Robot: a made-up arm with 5 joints. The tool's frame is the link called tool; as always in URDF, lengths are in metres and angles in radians.
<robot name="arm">
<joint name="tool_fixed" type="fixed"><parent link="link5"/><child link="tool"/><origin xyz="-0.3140 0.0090 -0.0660" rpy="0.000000 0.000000 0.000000"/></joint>
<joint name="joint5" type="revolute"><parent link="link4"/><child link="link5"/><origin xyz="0.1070 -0.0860 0.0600" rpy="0.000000 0.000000 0.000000"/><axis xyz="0 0 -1"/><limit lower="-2.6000" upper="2.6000"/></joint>
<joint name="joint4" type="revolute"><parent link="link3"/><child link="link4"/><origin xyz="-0.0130 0.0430 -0.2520" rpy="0.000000 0.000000 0.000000"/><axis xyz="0 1 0"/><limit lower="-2.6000" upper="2.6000"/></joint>
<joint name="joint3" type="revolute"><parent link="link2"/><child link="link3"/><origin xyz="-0.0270 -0.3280 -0.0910" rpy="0.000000 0.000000 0.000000"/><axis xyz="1 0 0"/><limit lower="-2.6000" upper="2.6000"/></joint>
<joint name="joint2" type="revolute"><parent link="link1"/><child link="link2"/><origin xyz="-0.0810 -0.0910 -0.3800" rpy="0.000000 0.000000 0.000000"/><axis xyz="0 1 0"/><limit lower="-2.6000" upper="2.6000"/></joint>
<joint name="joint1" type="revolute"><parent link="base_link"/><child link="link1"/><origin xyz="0.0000 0.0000 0.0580" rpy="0.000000 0.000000 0.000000"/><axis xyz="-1 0 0"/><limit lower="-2.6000" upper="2.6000"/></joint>
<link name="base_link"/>
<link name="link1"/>
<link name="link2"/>
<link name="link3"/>
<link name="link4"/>
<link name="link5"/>
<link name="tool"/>
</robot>
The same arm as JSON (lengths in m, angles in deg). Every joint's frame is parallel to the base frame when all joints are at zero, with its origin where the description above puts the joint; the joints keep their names.
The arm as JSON. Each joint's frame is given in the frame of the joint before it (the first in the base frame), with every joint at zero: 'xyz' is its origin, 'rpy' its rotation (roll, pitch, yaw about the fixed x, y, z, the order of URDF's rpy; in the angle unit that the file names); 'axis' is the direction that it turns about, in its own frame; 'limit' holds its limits. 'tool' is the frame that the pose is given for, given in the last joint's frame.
{
  "units": {
    "length": "m",
    "angle": "deg"
  },
  "joints": [
    {
      "name": "joint1",
      "type": "revolute",
      "origin": {
        "xyz": [
          0.0,
          0.0,
          0.058
        ],
        "rpy": [
          0.0,
          0.0,
          0.0
        ]
      },
      "axis": [
        -1.0,
        0.0,
        0.0
      ],
      "limit": {
        "lower": -148.97,
        "upper": 148.97
      }
    },
    {
      "name": "joint2",
      "type": "revolute",
      "origin": {
        "xyz": [
          -0.081,
          -0.091,
          -0.38
        ],
        "rpy": [
          0.0,
          0.0,
          0.0
        ]
      },
      "axis": [
        0.0,
        1.0,
        0.0
      ],
      "limit": {
        "lower": -148.97,
        "upper": 148.97
      }
    },
    {
      "name": "joint3",
      "type": "revolute",
      "origin": {
        "xyz": [
          -0.027,
          -0.328,
          -0.091
        ],
        "rpy": [
          0.0,
          0.0,
          0.0
        ]
      },
      "axis": [
        1.0,
        0.0,
        0.0
      ],
      "limit": {
        "lower": -148.97,
        "upper": 148.97
      }
    },
    {
      "name": "joint4",
      "type": "revolute",
      "origin": {
        "xyz": [
          -0.013,
          0.043,
          -0.252
        ],
        "rpy": [
          0.0,
          0.0,
          0.0
        ]
      },
      "axis": [
        0.0,
        1.0,
        0.0
      ],
      "limit": {
        "lower": -148.97,
        "upper": 148.97
      }
    },
    {
      "name": "joint5",
      "type": "revolute",
      "origin": {
        "xyz": [
          0.107,
          -0.086,
          0.06
        ],
        "rpy": [
          0.0,
          0.0,
          0.0
        ]
      },
      "axis": [
        0.0,
        0.0,
        -1.0
      ],
      "limit": {
        "lower": -148.97,
        "upper": 148.97
      }
    }
  ],
  "tool": {
    "origin": {
      "xyz": [
        -0.314,
        0.009,
        -0.066
      ],
      "rpy": [
        0.0,
        0.0,
        0.0
      ]
    }
  }
}

